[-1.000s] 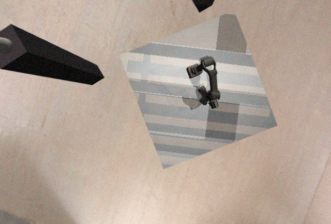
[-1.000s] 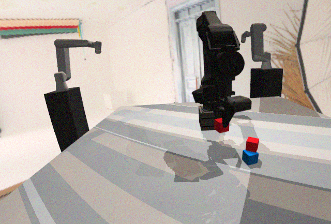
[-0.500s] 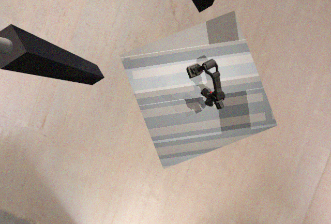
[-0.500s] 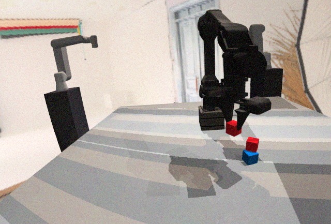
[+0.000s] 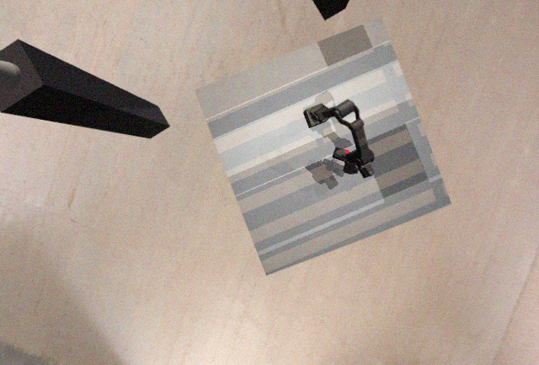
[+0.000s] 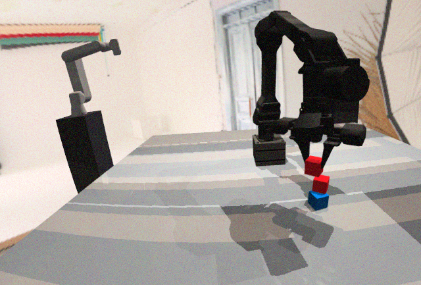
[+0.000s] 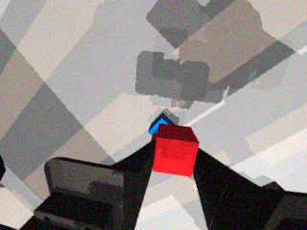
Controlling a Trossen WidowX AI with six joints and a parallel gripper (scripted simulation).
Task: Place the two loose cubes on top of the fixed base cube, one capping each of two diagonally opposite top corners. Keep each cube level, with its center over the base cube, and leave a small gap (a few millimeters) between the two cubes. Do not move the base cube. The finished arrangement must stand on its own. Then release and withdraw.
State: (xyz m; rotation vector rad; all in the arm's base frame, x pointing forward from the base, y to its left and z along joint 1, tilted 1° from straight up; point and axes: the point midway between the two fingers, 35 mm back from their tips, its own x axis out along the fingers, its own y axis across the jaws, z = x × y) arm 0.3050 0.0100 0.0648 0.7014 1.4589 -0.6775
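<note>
Now: gripper tip 10 mm past the blue base cube, 20 mm to the right of it and 100 mm above it.
</note>
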